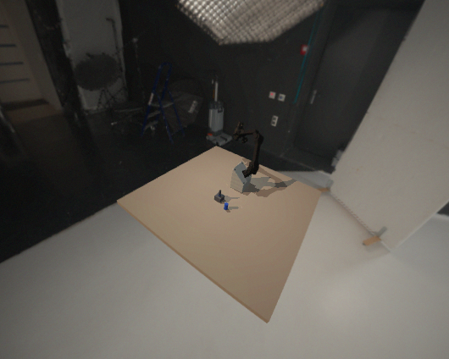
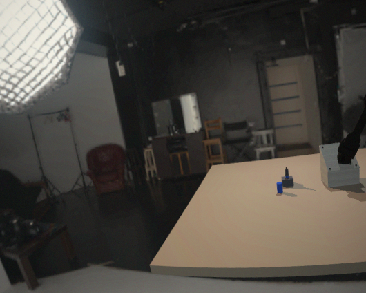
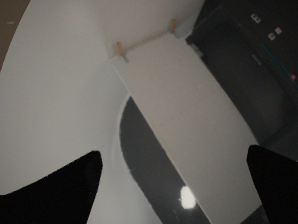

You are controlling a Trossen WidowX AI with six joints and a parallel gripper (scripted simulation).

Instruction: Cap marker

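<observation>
My gripper tip is now 760 mm short of the blue cap, 430 mm to the right of it and 220 mm above it. Round my gripper tip: dark grey holder block (720 mm ahead, 320 mm to the left, 230 mm below).
</observation>
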